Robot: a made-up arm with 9 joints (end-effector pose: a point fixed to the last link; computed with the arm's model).
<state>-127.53 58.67 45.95 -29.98 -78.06 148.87 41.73 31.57 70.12</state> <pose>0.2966 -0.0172 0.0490 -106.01 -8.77 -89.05</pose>
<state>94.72 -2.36 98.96 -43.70 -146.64 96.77 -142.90 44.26 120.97</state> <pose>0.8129 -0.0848 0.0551 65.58 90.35 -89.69</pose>
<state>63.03 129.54 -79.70 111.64 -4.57 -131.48 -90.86 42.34 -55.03</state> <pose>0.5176 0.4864 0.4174 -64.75 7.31 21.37</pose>
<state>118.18 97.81 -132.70 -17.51 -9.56 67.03 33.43 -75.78 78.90</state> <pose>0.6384 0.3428 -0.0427 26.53 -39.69 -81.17</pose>
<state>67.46 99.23 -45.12 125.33 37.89 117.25 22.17 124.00 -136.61</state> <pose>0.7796 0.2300 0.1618 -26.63 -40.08 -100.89</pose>
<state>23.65 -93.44 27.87 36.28 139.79 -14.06 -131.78 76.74 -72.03</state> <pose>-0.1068 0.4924 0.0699 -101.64 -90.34 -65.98</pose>
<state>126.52 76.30 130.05 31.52 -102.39 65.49 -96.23 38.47 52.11</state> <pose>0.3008 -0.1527 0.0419 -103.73 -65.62 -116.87</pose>
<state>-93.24 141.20 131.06 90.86 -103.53 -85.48 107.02 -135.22 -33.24</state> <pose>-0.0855 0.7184 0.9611 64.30 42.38 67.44</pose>
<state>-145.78 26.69 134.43 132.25 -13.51 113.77 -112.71 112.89 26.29</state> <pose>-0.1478 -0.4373 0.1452 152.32 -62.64 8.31</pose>
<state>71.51 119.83 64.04 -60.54 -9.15 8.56 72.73 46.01 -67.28</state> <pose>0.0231 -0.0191 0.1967 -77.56 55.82 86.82</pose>
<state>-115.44 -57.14 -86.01 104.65 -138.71 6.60 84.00 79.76 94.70</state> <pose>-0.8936 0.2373 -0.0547 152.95 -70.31 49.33</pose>
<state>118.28 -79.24 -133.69 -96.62 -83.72 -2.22 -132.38 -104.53 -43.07</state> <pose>0.5140 0.2938 0.0266 -61.60 144.47 -53.06</pose>
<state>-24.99 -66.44 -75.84 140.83 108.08 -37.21 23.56 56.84 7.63</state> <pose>-0.2288 0.3965 0.3267 5.68 -79.51 96.72</pose>
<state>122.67 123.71 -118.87 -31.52 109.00 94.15 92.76 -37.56 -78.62</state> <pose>0.7550 0.0812 -0.4715 104.43 50.94 125.72</pose>
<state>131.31 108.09 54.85 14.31 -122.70 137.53 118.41 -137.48 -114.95</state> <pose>0.0065 0.2529 -0.0794 -164.27 -27.01 -4.24</pose>
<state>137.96 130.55 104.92 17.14 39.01 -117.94 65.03 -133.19 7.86</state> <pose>0.1165 0.6214 -0.8066 -68.29 32.94 -63.44</pose>
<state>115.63 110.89 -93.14 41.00 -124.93 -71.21 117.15 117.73 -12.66</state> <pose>0.6308 -0.0180 -0.6830 -61.62 3.91 12.83</pose>
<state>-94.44 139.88 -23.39 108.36 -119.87 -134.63 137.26 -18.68 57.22</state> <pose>-0.6567 -0.3781 -0.2224 59.66 -123.27 114.47</pose>
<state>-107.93 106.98 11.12 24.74 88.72 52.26 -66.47 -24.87 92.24</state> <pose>0.3165 0.5623 0.1276 -33.37 -140.20 -48.51</pose>
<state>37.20 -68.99 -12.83 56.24 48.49 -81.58 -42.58 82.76 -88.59</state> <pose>-0.1329 0.4747 -0.0124 121.27 -80.07 18.34</pose>
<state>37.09 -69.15 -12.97 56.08 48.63 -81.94 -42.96 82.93 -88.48</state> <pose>-0.1320 0.4741 -0.0121 120.75 -79.81 18.28</pose>
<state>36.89 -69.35 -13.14 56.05 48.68 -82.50 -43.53 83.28 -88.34</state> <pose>-0.1302 0.4714 -0.0126 120.02 -79.20 18.63</pose>
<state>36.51 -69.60 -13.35 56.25 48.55 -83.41 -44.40 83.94 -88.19</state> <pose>-0.1270 0.4650 -0.0148 118.96 -78.02 19.73</pose>
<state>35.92 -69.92 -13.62 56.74 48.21 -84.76 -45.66 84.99 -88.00</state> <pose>-0.1219 0.4537 -0.0185 117.40 -76.13 21.74</pose>
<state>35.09 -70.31 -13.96 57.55 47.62 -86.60 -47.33 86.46 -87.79</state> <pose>-0.1142 0.4371 -0.0235 115.22 -73.49 24.73</pose>
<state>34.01 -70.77 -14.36 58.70 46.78 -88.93 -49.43 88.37 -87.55</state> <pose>-0.1036 0.4148 -0.0290 112.23 -70.13 28.68</pose>
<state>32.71 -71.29 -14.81 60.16 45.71 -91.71 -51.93 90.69 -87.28</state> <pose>-0.0898 0.3872 -0.0335 108.28 -66.13 33.38</pose>
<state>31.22 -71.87 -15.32 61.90 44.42 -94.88 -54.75 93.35 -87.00</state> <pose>-0.0726 0.3551 -0.0355 103.30 -61.69 38.64</pose>
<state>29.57 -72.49 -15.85 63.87 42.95 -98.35 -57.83 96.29 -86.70</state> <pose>-0.0525 0.3196 -0.0333 97.25 -56.94 44.12</pose>
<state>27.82 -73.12 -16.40 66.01 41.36 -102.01 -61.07 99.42 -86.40</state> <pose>-0.0303 0.2825 -0.0257 90.21 -52.10 49.51</pose>
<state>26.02 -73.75 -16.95 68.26 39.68 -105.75 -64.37 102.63 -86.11</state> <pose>-0.0072 0.2456 -0.0121 82.37 -47.34 54.54</pose>
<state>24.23 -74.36 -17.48 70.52 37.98 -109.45 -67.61 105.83 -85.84</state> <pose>0.0153 0.2107 0.0072 74.05 -42.82 58.95</pose>
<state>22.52 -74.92 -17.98 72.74 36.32 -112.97 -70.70 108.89 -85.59</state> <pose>0.0360 0.1796 0.0310 65.62 -38.69 62.60</pose>
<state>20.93 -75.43 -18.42 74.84 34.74 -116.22 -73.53 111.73 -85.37</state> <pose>0.0538 0.1530 0.0574 57.45 -35.00 65.46</pose>
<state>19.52 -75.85 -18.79 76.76 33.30 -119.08 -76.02 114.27 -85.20</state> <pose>0.0684 0.1316 0.0842 49.95 -31.84 67.61</pose>
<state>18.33 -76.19 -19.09 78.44 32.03 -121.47 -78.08 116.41 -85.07</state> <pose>0.0797 0.1152 0.1091 43.47 -29.24 69.16</pose>
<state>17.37 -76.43 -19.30 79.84 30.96 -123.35 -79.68 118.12 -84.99</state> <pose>0.0881 0.1031 0.1305 38.21 -27.19 70.28</pose>
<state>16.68 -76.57 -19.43 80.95 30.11 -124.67 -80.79 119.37 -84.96</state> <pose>0.0942 0.0948 0.1469 34.34 -25.69 71.14</pose>
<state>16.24 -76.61 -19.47 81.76 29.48 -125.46 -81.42 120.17 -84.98</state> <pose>0.0985 0.0893 0.1579 31.88 -24.67 71.84</pose>
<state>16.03 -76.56 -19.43 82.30 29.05 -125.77 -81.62 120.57 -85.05</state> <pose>0.1014 0.0859 0.1637 30.70 -24.07 72.50</pose>
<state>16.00 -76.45 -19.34 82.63 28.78 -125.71 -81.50 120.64 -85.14</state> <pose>0.1034 0.0842 0.1654 30.53 -23.82 73.09</pose>
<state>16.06 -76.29 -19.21 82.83 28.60 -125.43 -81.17 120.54 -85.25</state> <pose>0.1049 0.0834 0.1645 30.96 -23.75 73.70</pose>
